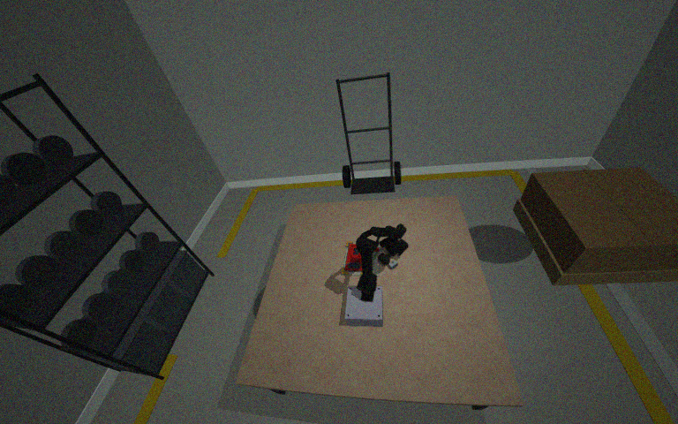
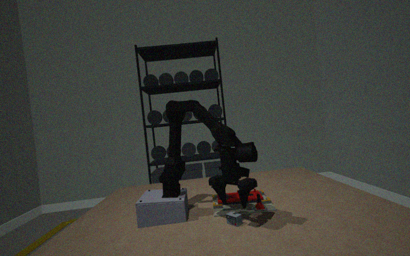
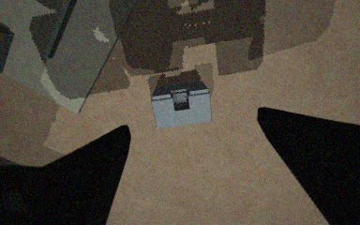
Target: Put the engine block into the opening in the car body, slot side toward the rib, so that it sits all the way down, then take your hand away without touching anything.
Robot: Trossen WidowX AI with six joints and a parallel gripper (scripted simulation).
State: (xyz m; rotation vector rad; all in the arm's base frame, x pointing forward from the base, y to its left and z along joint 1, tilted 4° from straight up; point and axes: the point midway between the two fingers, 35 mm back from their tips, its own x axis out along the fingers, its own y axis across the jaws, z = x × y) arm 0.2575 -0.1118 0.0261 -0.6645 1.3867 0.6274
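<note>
The engine block is 4 cm below my gripper tip. Also, from my gripper tip: grey baseplate (3 cm ahead, 21 cm to the left, 5 cm below).
</note>
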